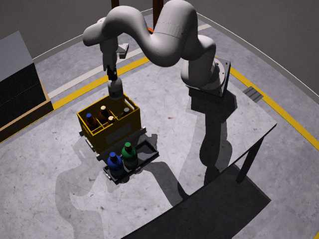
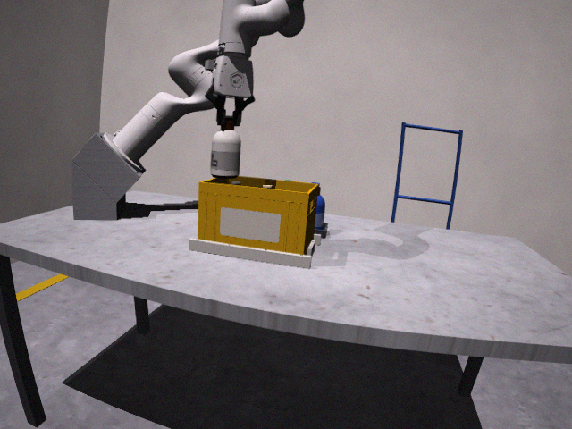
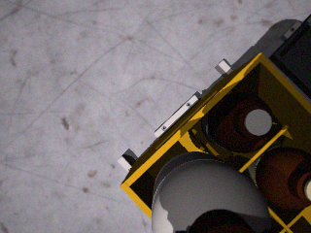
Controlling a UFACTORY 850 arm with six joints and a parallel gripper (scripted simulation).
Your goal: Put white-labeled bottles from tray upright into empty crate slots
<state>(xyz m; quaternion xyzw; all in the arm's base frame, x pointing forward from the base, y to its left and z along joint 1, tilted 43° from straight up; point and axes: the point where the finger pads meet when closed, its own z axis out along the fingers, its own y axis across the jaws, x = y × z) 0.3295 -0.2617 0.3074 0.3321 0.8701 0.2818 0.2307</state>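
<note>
My hand is 70 mm above the white-labeled bottle. The rest, counted from my hand: crate: 250 mm below, 80 mm ahead, 60 mm to the left; green bottle: 280 mm to the left, 250 mm below, 70 mm ahead; blue bottle: 300 mm to the left, 250 mm below, 150 mm ahead.
</note>
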